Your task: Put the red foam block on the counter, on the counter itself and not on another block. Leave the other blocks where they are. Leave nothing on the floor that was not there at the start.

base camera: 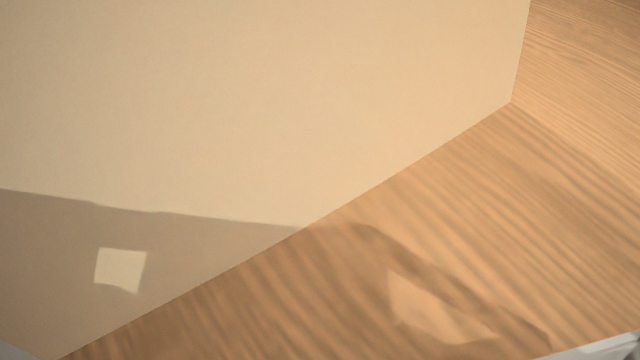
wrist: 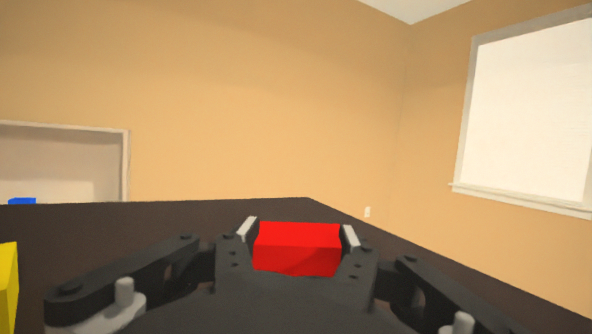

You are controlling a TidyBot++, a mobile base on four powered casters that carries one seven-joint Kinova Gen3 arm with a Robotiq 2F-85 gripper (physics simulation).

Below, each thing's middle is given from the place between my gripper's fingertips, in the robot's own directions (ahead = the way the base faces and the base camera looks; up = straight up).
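Looking at the red foam block (wrist: 297, 249), I find it 40 mm below my hand.
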